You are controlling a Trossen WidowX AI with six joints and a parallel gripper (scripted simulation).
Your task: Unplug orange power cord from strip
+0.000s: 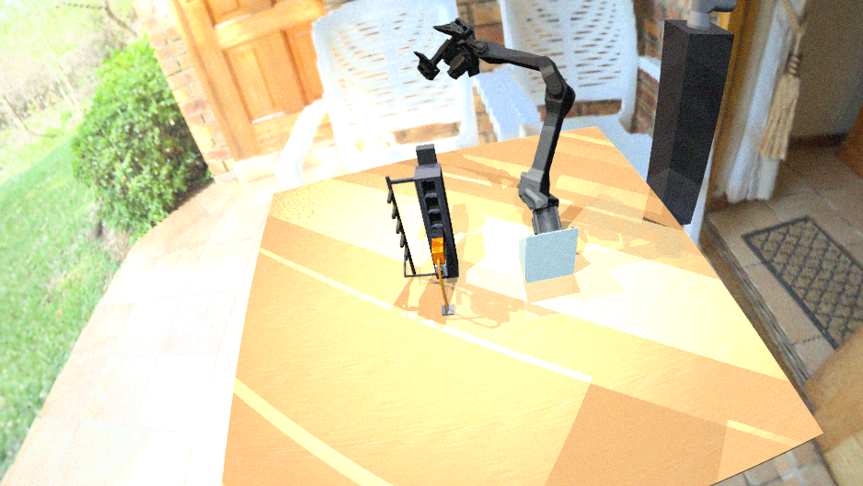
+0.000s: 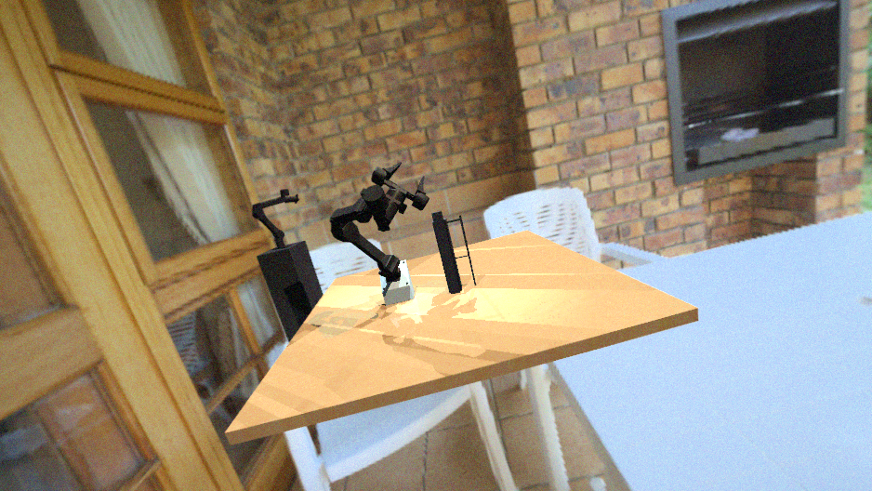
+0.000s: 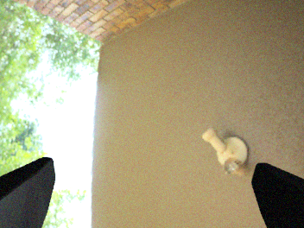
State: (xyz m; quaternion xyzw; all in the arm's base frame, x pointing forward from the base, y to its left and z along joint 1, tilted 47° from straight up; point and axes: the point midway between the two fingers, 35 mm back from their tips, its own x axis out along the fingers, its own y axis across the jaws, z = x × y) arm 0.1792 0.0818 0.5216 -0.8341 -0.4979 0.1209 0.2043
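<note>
The orange plug is 370 mm below my gripper tip, 340 mm to the left of it and 30 mm ahead of it. From my gripper tip the other things lie so: grey square 530 mm below, 410 mm to the left, 20 mm ahead.
</note>
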